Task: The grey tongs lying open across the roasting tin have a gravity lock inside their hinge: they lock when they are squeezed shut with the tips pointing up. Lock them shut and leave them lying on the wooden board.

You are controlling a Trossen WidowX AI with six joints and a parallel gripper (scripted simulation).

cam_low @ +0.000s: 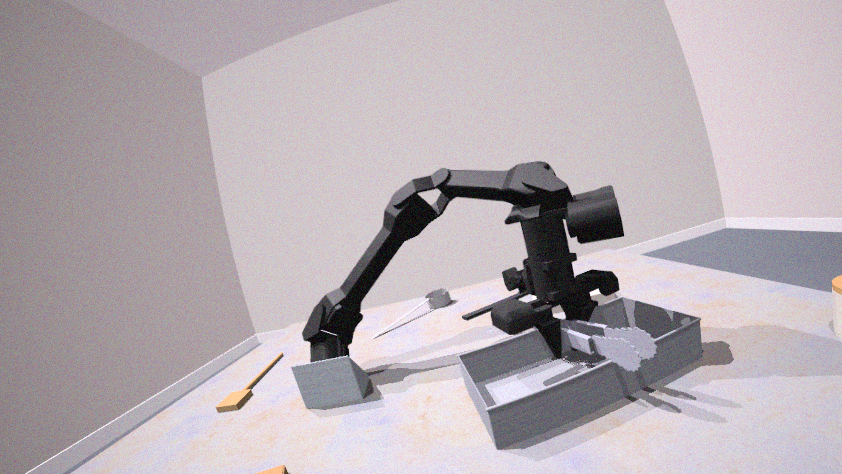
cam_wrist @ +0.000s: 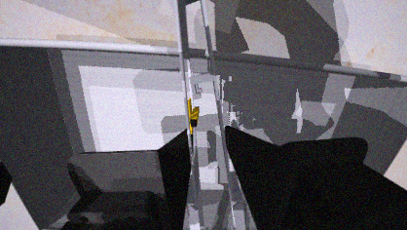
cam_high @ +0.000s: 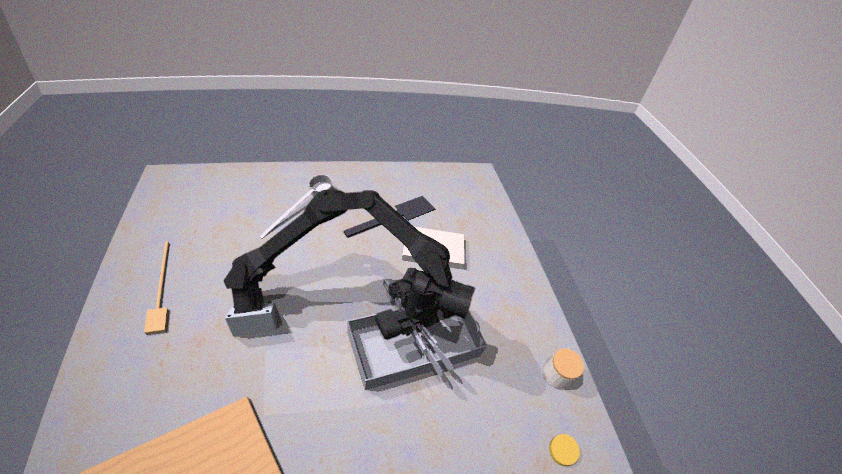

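Right now my gripper tip is 2 cm to the left of the grey roasting tin. Round my gripper tip: yellow disc: 25 cm ahead, 37 cm to the right, 2 cm below; then black spatula: 9 cm ahead, 43 cm to the left, 3 cm below; then white block: 16 cm ahead, 27 cm to the left, 2 cm below.
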